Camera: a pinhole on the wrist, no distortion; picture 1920 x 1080 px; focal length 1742.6 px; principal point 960.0 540.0 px. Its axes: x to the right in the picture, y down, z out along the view. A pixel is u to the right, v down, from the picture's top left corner.
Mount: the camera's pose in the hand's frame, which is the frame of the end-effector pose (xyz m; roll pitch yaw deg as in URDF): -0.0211 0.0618 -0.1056 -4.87 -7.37 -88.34
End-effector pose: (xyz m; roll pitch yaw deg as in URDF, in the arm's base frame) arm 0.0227 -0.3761 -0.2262 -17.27 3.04 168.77
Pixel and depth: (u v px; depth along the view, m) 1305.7 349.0 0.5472
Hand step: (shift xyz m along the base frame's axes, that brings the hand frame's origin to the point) -0.0203 -0.1571 0.4276
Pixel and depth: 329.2 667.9 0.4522
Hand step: -0.1255 -0.3472 0.2163
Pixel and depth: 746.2 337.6 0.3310
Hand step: -0.0152 -0.2041 0.1683
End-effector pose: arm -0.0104 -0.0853 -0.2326 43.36 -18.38 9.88
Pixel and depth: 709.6 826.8 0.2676
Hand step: -0.0215 -0.0084 0.2056
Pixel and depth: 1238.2 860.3 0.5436
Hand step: 0.0536 -0.2576 0.3706
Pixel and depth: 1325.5 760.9 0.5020
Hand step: 0.0293 -0.2550 0.3178
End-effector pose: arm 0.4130 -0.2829 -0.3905 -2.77 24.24 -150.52
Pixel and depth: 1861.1 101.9 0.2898
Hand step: -0.0420 0.0226 0.2170
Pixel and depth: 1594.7 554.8 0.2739
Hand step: -0.0649 -0.0450 0.1593
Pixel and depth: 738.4 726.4 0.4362
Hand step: -0.0630 -0.2532 0.2543
